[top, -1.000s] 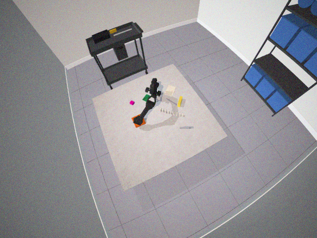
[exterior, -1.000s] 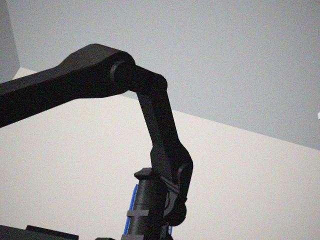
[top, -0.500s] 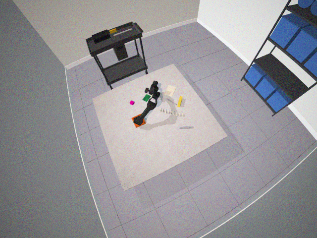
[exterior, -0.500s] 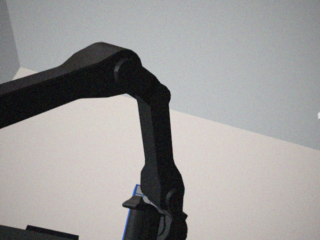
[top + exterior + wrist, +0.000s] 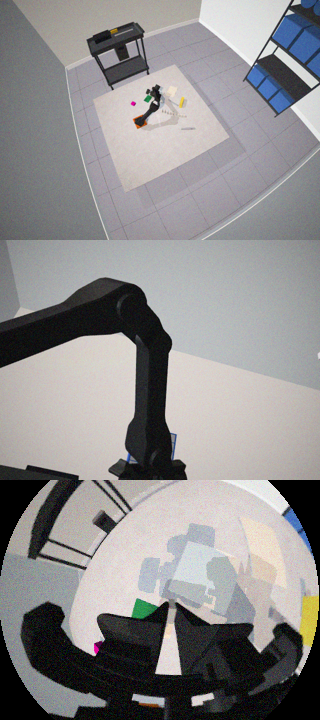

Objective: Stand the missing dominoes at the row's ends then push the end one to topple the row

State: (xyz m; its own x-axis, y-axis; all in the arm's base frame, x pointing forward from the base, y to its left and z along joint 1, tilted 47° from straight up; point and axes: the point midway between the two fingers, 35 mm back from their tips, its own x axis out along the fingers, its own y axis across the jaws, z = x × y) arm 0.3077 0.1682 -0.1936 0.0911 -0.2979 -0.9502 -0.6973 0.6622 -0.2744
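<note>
My gripper tip is now 80 mm past the green tile and 40 mm above it. The rest, counted from my gripper tip: yellow block: 260 mm ahead, 270 mm to the right; magenta cube: 280 mm behind, 10 mm to the left, 20 mm below; cream sheet: 250 mm ahead, 40 mm to the right, 40 mm below.
</note>
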